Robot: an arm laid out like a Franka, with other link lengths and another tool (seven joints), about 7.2 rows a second.
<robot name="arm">
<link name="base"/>
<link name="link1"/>
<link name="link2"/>
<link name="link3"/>
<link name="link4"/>
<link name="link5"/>
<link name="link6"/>
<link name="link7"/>
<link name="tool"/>
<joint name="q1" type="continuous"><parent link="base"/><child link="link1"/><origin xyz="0.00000 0.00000 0.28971"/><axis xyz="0 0 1"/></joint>
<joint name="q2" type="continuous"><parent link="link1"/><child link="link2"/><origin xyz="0.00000 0.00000 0.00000" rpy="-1.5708 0.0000 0.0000"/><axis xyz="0 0 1"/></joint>
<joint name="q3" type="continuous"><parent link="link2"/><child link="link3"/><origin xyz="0.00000 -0.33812 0.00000" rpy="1.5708 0.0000 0.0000"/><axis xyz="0 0 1"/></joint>
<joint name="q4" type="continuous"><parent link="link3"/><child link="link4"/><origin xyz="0.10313 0.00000 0.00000" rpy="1.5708 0.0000 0.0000"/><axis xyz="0 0 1"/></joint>
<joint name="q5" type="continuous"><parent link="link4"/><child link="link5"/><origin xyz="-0.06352 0.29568 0.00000" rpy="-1.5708 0.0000 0.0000"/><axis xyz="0 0 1"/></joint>
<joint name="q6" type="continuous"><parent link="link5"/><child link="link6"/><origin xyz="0.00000 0.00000 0.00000" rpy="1.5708 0.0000 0.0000"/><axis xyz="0 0 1"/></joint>
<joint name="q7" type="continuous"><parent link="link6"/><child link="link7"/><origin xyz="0.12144 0.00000 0.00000" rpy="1.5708 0.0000 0.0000"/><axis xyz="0 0 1"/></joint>
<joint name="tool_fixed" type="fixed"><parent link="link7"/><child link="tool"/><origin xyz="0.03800 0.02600 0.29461" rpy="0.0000 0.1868 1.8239"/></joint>
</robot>
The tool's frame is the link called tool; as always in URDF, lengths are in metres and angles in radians. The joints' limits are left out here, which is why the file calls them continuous.
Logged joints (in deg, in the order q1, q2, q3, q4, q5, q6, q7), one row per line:
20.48, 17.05, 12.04, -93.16, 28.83, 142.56, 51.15
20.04, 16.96, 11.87, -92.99, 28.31, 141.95, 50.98
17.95, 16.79, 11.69, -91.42, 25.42, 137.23, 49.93
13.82, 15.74, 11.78, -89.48, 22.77, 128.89, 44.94
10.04, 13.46, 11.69, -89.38, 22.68, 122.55, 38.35
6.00, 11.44, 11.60, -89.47, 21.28, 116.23, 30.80
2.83, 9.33, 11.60, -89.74, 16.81, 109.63, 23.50
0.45, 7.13, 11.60, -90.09, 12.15, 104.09, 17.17
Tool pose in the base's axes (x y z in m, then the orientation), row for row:
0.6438, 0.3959, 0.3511, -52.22, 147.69, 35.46
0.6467, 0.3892, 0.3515, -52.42, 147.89, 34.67
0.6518, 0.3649, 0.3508, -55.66, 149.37, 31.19
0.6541, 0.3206, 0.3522, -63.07, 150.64, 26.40
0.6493, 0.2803, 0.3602, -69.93, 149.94, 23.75
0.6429, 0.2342, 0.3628, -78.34, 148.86, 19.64
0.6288, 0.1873, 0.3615, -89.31, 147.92, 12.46
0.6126, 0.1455, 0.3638, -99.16, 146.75, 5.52
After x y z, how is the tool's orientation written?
As a rotation vector, in degrees.
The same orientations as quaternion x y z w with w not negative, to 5 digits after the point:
-0.32049, 0.90641, 0.21763, 0.16837
-0.32160, 0.90731, 0.21270, 0.16771
-0.33866, 0.90882, 0.18977, 0.15276
-0.37817, 0.90324, 0.15830, 0.12680
-0.41576, 0.89144, 0.14120, 0.11198
-0.46058, 0.87518, 0.11547, 0.09273
-0.51463, 0.85236, 0.07180, 0.05896
-0.55944, 0.82793, 0.03114, 0.02446

